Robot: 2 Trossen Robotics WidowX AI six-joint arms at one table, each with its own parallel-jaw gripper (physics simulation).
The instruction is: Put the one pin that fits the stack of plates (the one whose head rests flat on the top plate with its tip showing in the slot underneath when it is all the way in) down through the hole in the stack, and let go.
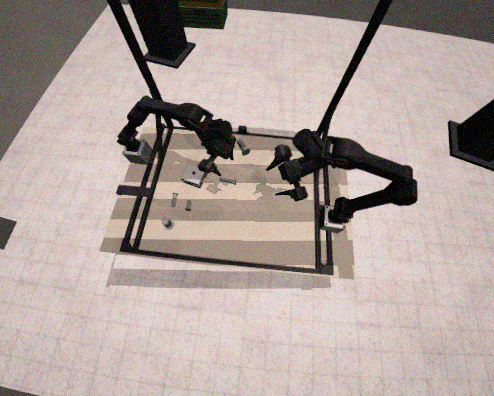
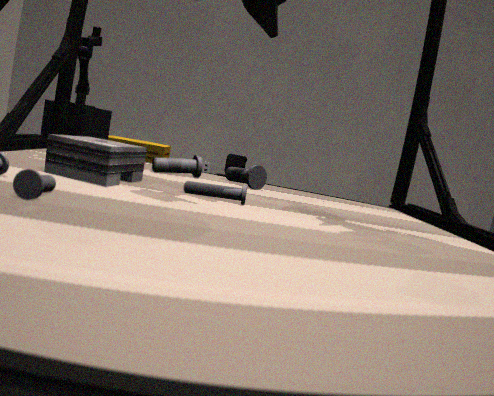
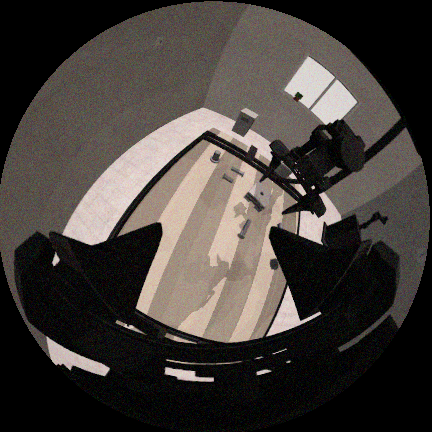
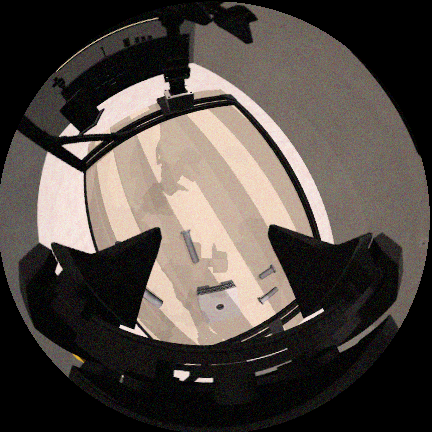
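The plate stack (image 1: 199,176) (image 2: 95,159) (image 3: 258,187) (image 4: 210,311) lies flat with its round hole upward and a slot visible low on its side. Loose pins lie around it: a thick pin (image 1: 243,146), a long pin (image 1: 228,181) (image 3: 245,228) (image 4: 190,246), a thin pin (image 1: 174,199) (image 4: 268,295) and a short pin (image 1: 188,205) (image 4: 267,272). Another pin (image 1: 167,223) (image 3: 216,156) stands on its head. My right gripper (image 1: 225,165) (image 4: 215,231) is open and empty, above the table near the stack. My left gripper (image 1: 272,181) (image 3: 217,230) is open and empty, farther right.
A black frame (image 1: 225,262) borders the table, with uprights at the far corners. A small dark block (image 1: 242,129) sits at its far edge. A green crate (image 1: 205,17) stands on the floor beyond. Striped shadows cross the table.
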